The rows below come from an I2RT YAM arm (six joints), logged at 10 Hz.
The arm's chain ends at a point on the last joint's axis. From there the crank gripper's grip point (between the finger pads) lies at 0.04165 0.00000 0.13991 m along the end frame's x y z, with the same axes.
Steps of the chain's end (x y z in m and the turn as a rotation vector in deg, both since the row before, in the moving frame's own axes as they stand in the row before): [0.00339 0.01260 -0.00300 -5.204 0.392 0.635]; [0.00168 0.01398 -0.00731 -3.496 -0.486 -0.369]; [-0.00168 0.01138 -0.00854 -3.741 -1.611 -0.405]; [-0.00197 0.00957 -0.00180 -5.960 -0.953 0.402]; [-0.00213 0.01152 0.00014 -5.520 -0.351 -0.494]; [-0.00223 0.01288 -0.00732 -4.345 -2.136 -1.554]
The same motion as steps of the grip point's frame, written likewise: [0.00427 0.02574 -0.00389 -5.204 0.392 0.635]; [0.00052 0.02226 -0.00721 -3.496 -0.486 -0.369]; [-0.00560 0.02027 -0.00771 -3.741 -1.611 -0.405]; [-0.00435 0.02442 -0.00190 -5.960 -0.953 0.402]; [-0.00293 0.02464 -0.00024 -5.520 -0.351 -0.494]; [-0.00734 0.02248 -0.00623 -4.345 -2.136 -1.554]
